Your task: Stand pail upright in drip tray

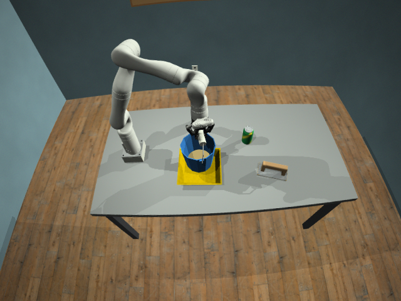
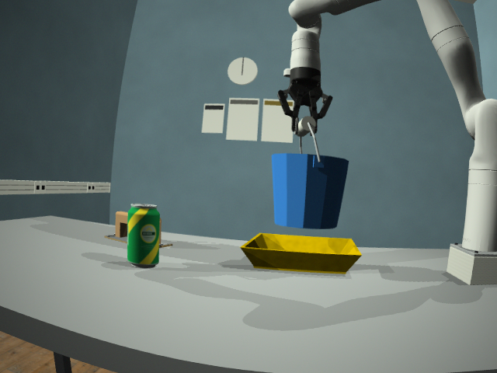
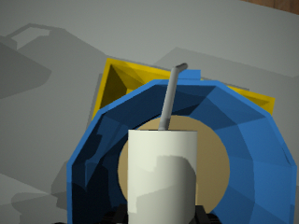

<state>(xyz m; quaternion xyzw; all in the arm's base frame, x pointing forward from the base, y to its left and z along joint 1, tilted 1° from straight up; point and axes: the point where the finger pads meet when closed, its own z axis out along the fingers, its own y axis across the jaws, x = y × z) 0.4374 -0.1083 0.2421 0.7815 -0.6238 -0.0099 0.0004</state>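
My gripper is now 90 mm above the blue pail and 10 mm past it. Also, from my hand: yellow drip tray 300 mm below, 20 mm behind.
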